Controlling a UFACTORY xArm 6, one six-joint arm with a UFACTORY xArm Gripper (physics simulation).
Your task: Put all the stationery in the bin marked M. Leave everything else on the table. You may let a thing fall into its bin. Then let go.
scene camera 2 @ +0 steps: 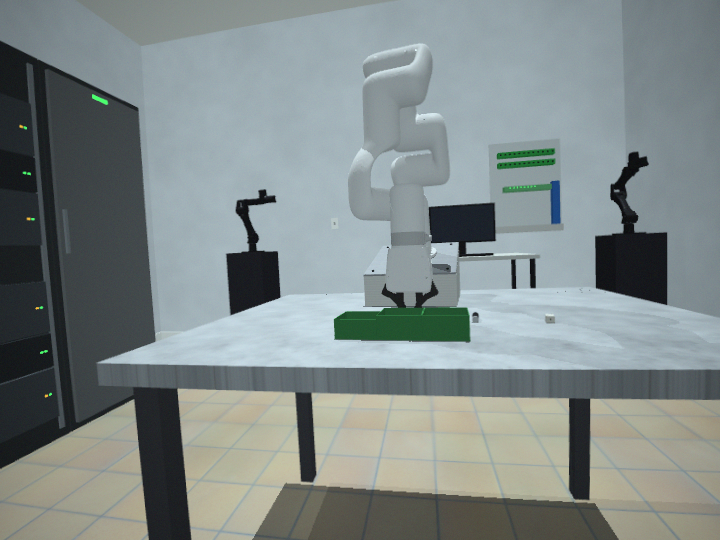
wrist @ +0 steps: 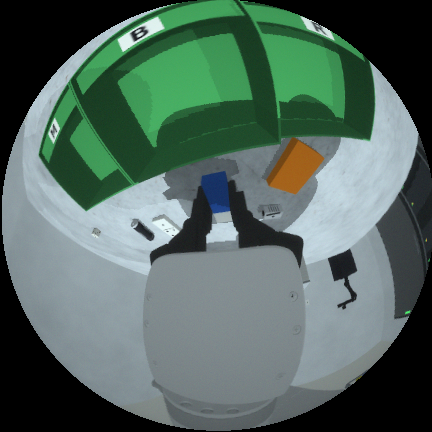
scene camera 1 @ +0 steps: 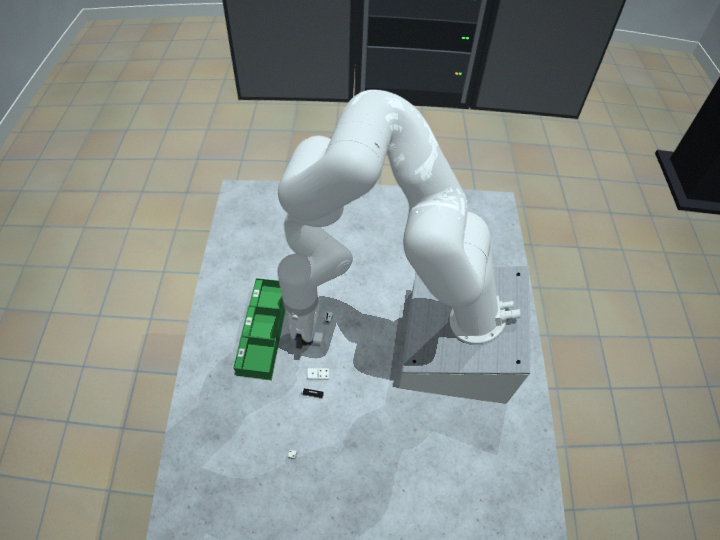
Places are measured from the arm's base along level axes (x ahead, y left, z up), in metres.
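Pixels of known places: gripper, fingertip midpoint: [wrist: 218, 192] [scene camera 1: 306, 337]; arm's base, origin of the base link: [scene camera 1: 478, 319].
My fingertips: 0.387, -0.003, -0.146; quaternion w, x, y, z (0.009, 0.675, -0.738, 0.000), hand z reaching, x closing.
Ahead of a thing's pixels: the offset from my fingertips to its top centre, as dx, dy, dz. "pt": to the spot under its first point.
A blue and white eraser {-0.007, +0.001, +0.013} [wrist: 216, 194] lies between the fingers of my gripper [wrist: 218, 192] [scene camera 1: 302, 343] [scene camera 2: 410, 303], which is shut on its blue part, low at the table. Its white end {pt -0.031, +0.007, +0.012} [scene camera 1: 318, 338] shows beside the gripper in scene camera 1. A small grey metal sharpener {-0.050, -0.057, +0.011} [scene camera 1: 328, 317] [wrist: 271, 210] lies on the table, right of the fingers in the wrist view. The green bin marked M {pt +0.107, +0.117, +0.034} [scene camera 1: 253, 372] [wrist: 75, 185] is the end bin nearest the black cylinder; no object shows in it. An orange block {+0.013, -0.081, +0.010} [wrist: 300, 167] lies near bin R, hidden in scene camera 1.
Bin B {+0.106, -0.009, +0.046} [wrist: 200, 135] and bin R {pt +0.086, -0.133, +0.022} [wrist: 357, 100] adjoin in the same row, with B in the middle beside the gripper. A white domino {-0.038, +0.094, +0.007} [scene camera 1: 318, 373] [wrist: 165, 226], a black cylinder {-0.029, +0.144, +0.014} [scene camera 1: 312, 393] [scene camera 2: 475, 317] [wrist: 142, 230] and a white die {-0.001, +0.292, +0.016} [scene camera 1: 292, 453] [scene camera 2: 550, 318] [wrist: 96, 232] lie on the table.
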